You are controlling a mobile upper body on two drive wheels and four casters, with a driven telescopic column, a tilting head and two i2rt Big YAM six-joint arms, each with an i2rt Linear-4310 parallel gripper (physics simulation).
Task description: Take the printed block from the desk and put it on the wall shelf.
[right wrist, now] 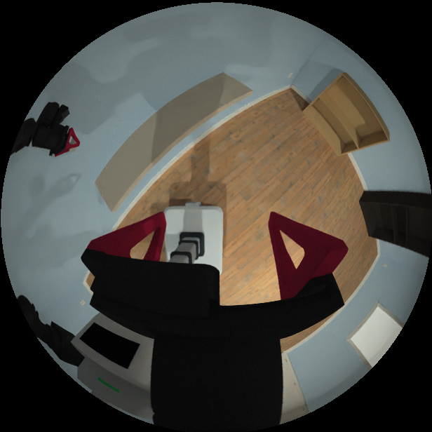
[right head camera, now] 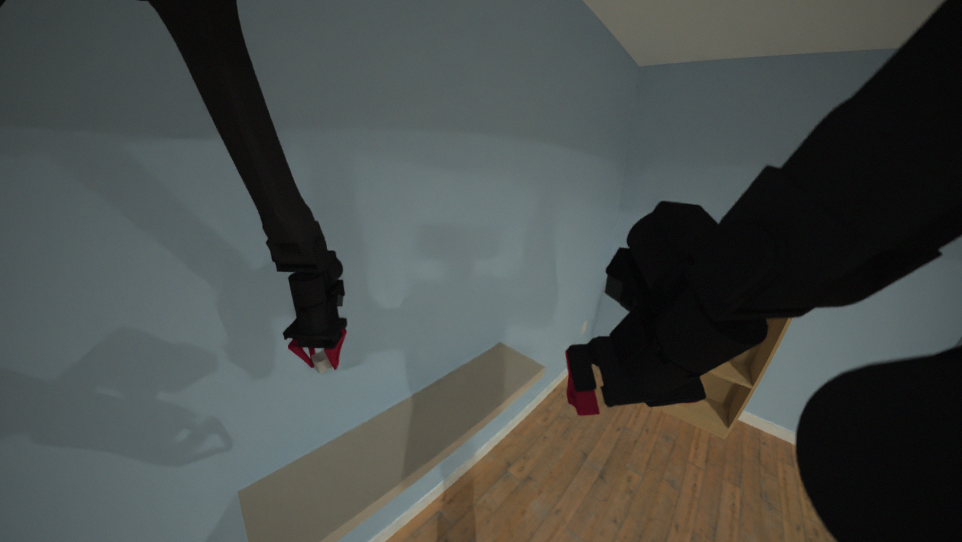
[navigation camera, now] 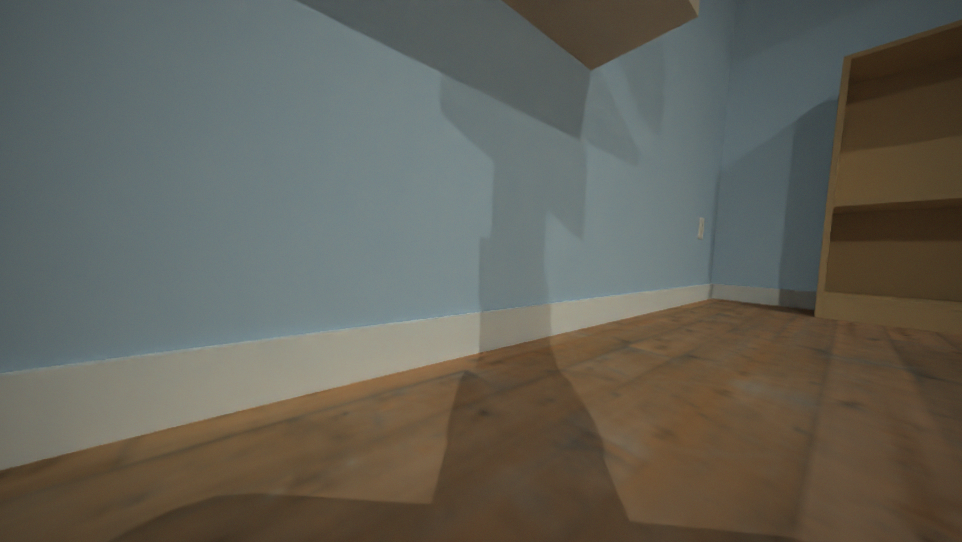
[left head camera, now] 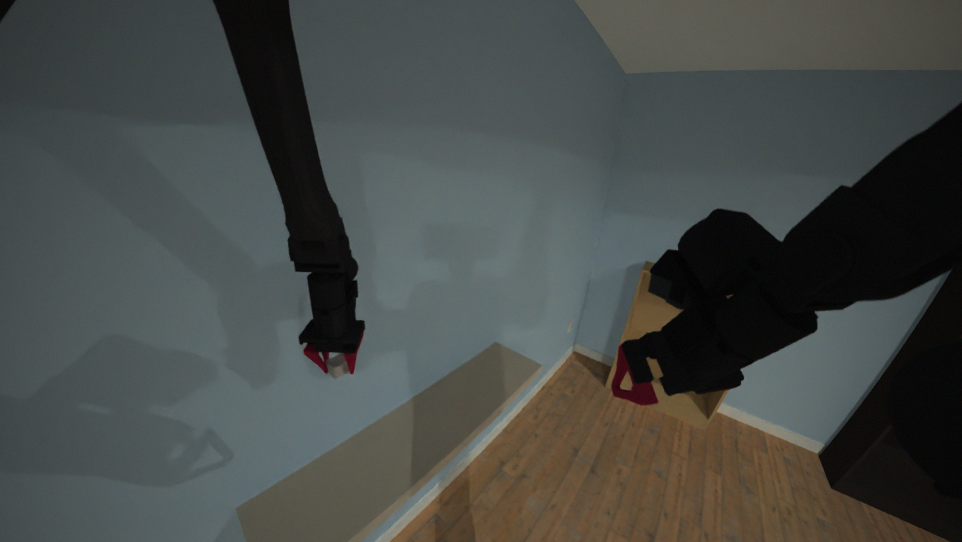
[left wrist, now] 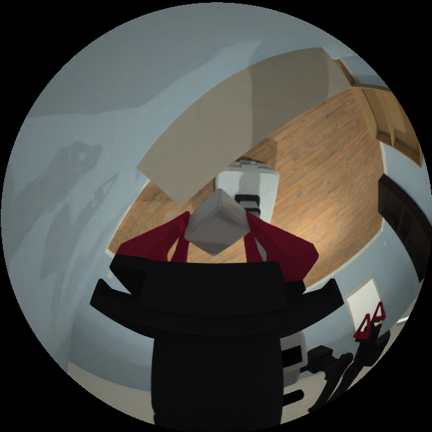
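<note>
My left gripper [left head camera: 338,364] [right head camera: 321,358] [left wrist: 216,216] is shut on the printed block [left head camera: 337,367] [right head camera: 320,362] [left wrist: 218,225], a small grey block held between the red fingertips, tilted with an edge up in the left wrist view. It is in the air, above the level of the wall shelf in the head views. The wall shelf [left head camera: 383,437] [right head camera: 376,444] [left wrist: 210,120] [right wrist: 165,130] is a long beige board on the blue wall; its underside [navigation camera: 599,30] shows in the navigation camera. My right gripper [right wrist: 216,217] is open and empty. The desk does not show.
A light wooden bookcase [right wrist: 324,131] [navigation camera: 839,168] stands by the room corner. A dark shelf unit [right wrist: 372,196] stands beyond it. The robot's white base [left wrist: 272,185] [right wrist: 212,220] is on the plank floor near the wall shelf. A white panel [right wrist: 377,332] is on another wall.
</note>
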